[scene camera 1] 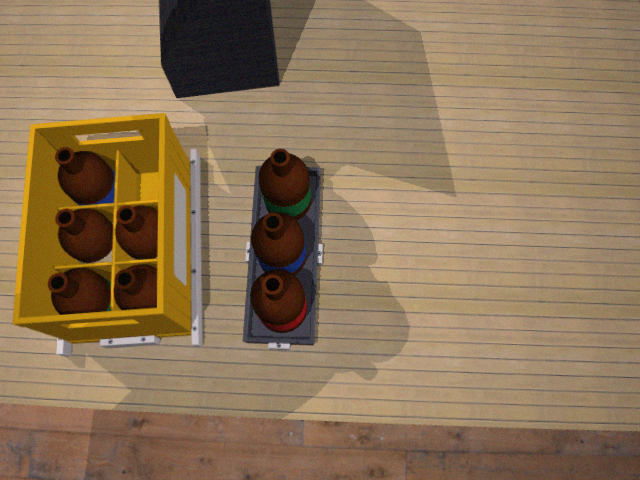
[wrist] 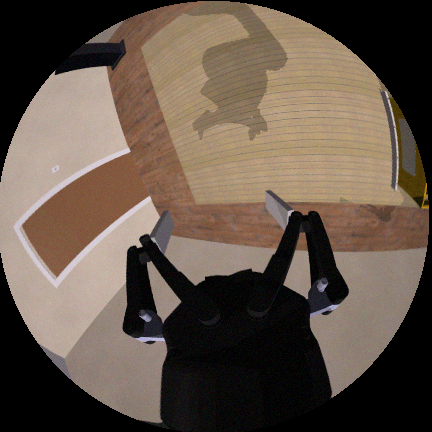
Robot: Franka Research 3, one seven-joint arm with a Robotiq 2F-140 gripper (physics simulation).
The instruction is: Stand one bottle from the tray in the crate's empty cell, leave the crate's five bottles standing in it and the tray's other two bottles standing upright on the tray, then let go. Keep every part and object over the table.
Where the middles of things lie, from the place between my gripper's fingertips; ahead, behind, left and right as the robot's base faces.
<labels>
Right now the white rail (scene camera 1: 195,202) is 700 mm to the left of my hand, 290 mm below it and 100 mm behind it. The rest, counted from my hand: red-banded bottle (scene camera 1: 277,296) (840 mm to the left, 220 mm below, 10 mm behind).
</labels>
